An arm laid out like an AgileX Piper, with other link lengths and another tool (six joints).
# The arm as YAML. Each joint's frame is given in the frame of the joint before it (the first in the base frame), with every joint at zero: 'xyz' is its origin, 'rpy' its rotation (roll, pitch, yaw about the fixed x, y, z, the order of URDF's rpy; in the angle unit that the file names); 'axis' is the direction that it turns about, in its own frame. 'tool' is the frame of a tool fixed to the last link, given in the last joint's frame.
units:
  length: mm
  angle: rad
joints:
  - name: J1
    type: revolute
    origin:
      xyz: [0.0, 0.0, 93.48]
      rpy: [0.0, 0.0, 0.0]
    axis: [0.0, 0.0, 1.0]
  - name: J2
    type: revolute
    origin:
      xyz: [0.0, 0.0, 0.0]
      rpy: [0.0, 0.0, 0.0]
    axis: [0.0, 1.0, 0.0]
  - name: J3
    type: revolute
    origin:
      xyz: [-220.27, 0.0, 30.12]
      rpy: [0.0, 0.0, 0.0]
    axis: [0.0, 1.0, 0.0]
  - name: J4
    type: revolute
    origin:
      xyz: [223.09, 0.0, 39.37]
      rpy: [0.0, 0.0, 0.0]
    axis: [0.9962, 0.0, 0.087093]
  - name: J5
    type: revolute
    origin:
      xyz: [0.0, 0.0, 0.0]
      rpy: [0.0, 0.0, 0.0]
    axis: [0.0, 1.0, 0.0]
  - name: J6
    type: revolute
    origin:
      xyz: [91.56, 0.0, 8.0]
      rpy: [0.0, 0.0, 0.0]
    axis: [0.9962, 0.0, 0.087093]
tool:
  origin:
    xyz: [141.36, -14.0, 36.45]
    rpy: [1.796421, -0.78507, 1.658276]
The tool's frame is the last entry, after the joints.
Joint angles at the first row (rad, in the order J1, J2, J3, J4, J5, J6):
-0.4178, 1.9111, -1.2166, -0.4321, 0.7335, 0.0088
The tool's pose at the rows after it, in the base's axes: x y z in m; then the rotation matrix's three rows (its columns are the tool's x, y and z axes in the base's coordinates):
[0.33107 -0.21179 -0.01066], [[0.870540 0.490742 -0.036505], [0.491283 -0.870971 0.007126], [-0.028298 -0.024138 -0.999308]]
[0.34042 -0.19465 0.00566], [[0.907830 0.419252 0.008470], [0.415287 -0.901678 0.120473], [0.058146 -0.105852 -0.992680]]
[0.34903 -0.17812 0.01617], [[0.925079 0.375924 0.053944], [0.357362 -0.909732 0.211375], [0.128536 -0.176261 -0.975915]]
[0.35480 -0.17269 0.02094], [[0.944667 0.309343 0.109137], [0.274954 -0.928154 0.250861], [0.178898 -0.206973 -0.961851]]
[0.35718 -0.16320 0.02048], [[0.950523 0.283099 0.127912], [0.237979 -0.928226 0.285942], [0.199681 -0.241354 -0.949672]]
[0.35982 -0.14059 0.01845], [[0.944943 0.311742 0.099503], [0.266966 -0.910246 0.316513], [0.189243 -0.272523 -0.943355]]
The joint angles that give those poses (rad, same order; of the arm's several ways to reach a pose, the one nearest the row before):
-0.4178, 1.8936, -1.3182, -0.2848, 0.8547, 0.0088
-0.4178, 1.8913, -1.4226, -0.1420, 0.9732, 0.0094
-0.4178, 1.8913, -1.4862, -0.0349, 1.0420, 0.0209
-0.4178, 1.8913, -1.5073, 0.0114, 1.0485, 0.0887
-0.4098, 1.8913, -1.5094, 0.0480, 1.0561, 0.1179
-0.3625, 1.8913, -1.5093, 0.0657, 1.0833, 0.1254

